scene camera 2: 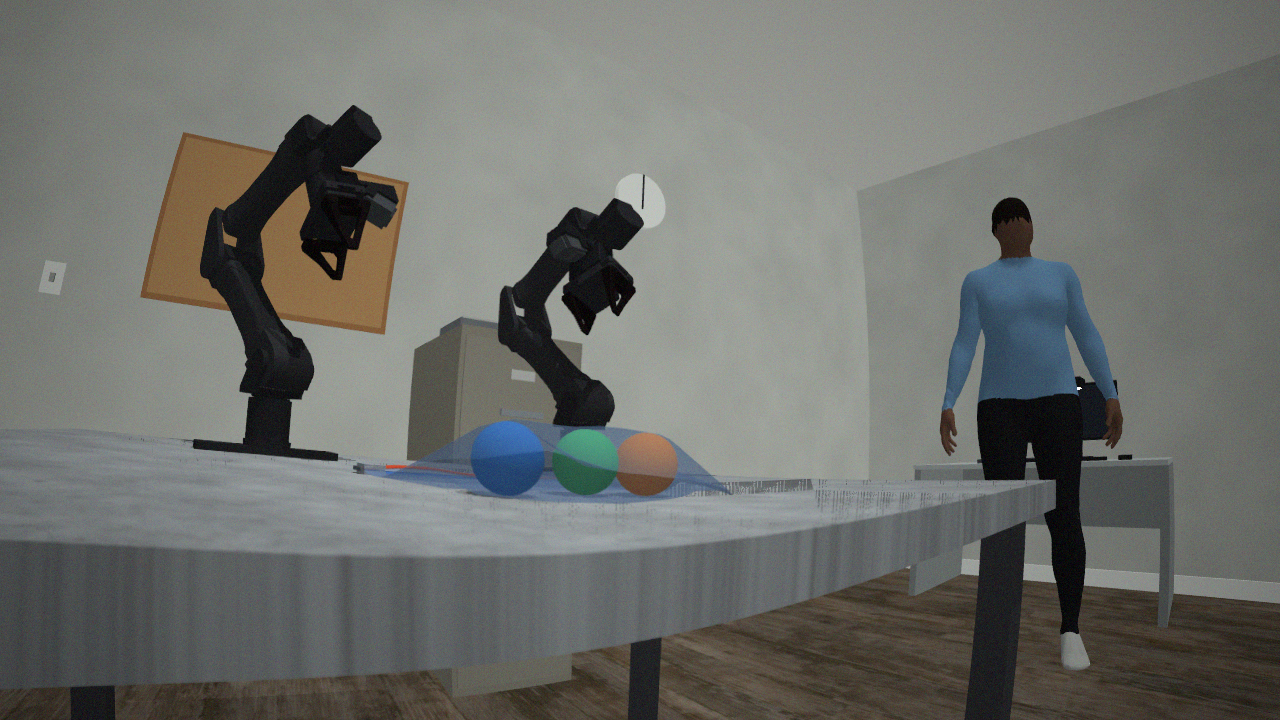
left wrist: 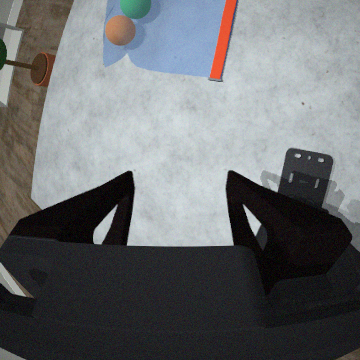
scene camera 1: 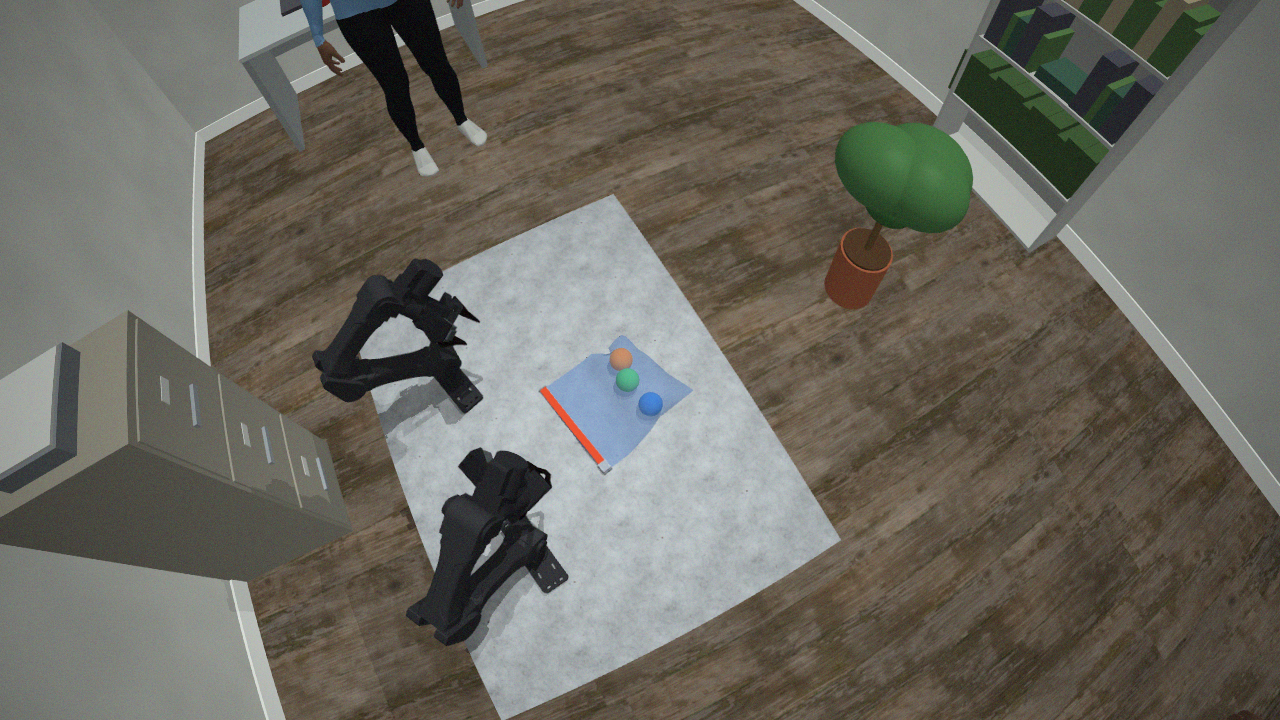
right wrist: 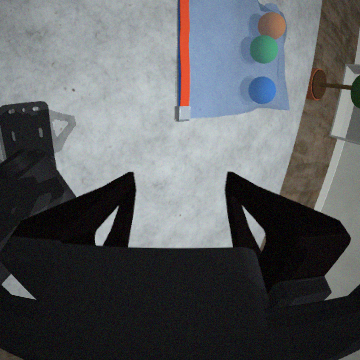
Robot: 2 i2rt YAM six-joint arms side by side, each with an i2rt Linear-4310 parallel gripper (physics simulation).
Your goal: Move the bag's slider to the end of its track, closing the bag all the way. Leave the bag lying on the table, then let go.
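The translucent blue bag (scene camera 1: 590,399) (scene camera 2: 427,462) (left wrist: 175,42) (right wrist: 220,65) lies flat on the table, with balls showing in its far part. Its orange-red track (scene camera 1: 572,426) (left wrist: 225,40) (right wrist: 185,55) runs along one edge. The pale grey slider (scene camera 1: 604,466) (right wrist: 183,113) sits at the track's lower end in scene camera 1. A thin grey end piece (left wrist: 215,79) shows at the other end. My left gripper (scene camera 1: 472,331) (scene camera 2: 602,323) (left wrist: 179,179) is open and empty, raised and apart from the bag. My right gripper (scene camera 2: 347,263) (right wrist: 179,180) is open and empty, raised, apart from the slider.
A blue ball (scene camera 1: 650,403) (scene camera 2: 507,458) (right wrist: 262,90), a green ball (scene camera 1: 627,379) (scene camera 2: 585,461) (right wrist: 264,49) and an orange ball (scene camera 1: 621,359) (scene camera 2: 647,463) (left wrist: 120,30) are at the bag. The table (scene camera 1: 698,573) (scene camera 2: 268,608) bears both arms. A person (scene camera 2: 1026,331) stands beyond it.
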